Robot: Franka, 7 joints.
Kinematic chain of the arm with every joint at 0, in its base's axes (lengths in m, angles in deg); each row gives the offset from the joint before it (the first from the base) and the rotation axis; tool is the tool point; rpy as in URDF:
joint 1: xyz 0 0 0.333 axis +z
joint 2: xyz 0 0 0 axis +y
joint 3: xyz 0 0 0.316 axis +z
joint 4: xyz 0.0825 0 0 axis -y
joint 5: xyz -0.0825 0 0.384 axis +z
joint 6: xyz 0 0 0 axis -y
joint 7: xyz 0.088 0 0 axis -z
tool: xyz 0 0 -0.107 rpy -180 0 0
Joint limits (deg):
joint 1: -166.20..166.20
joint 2: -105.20..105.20
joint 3: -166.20..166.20
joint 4: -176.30..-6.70
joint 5: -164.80..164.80
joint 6: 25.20..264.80
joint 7: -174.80..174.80
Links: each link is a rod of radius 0.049 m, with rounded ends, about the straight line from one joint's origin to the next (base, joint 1, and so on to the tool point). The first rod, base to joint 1, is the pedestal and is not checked.
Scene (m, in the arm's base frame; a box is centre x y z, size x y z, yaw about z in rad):
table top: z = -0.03
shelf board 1: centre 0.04 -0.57 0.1 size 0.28 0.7 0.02 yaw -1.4
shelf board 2: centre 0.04 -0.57 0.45 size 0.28 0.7 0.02 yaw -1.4
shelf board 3: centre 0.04 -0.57 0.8 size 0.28 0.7 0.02 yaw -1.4
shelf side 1: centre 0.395 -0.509 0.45 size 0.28 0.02 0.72 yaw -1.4
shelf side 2: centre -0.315 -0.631 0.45 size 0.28 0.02 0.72 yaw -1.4
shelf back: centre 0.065 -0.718 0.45 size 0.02 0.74 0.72 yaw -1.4
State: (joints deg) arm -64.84 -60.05 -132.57 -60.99 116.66 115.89 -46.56
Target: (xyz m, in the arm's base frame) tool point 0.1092 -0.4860 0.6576
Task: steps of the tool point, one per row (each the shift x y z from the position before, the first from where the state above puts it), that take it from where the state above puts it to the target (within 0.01 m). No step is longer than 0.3 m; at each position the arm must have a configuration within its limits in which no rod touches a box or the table.
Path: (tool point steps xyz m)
1: -0.0876 -0.2662 0.0095
2: 0.0313 -0.2723 0.0507
3: 0.1440 -0.2156 0.0728
4: 0.2173 -0.1115 0.0699
5: 0.2316 0.0083 0.0422
6: 0.1867 0.1076 -0.0031
7: 0.0142 -0.0821 0.0003
8: 0.0122 -0.0734 -0.0027
9: 0.0110 -0.0613 0.0025

